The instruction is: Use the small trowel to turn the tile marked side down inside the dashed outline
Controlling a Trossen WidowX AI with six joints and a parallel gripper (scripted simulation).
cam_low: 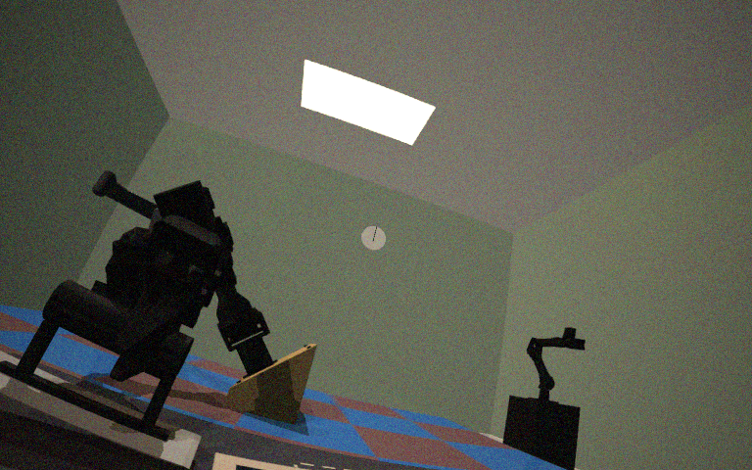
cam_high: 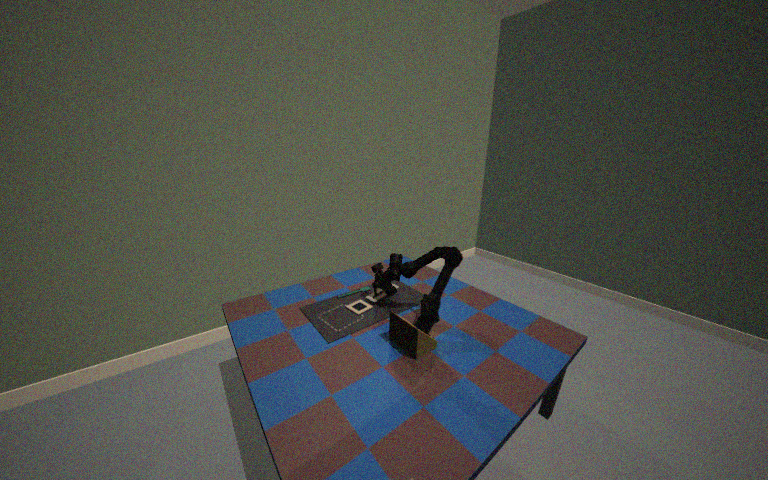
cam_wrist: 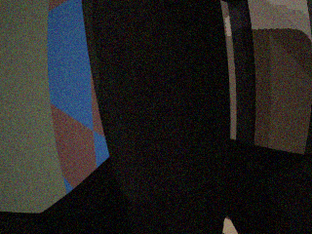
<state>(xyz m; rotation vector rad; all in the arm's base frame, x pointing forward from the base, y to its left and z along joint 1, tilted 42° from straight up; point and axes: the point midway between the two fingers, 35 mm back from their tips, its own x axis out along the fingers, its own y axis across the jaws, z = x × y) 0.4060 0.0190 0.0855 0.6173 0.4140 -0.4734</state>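
Now: gripper tip 40 mm past the dark mat, 80 mm to the right of it and 100 mm above it. Also, from my gripper tip: tile (60 mm behind, 140 mm to the left, 70 mm below); then thin green stick (100 mm ahead, 70 mm to the left, 70 mm below).
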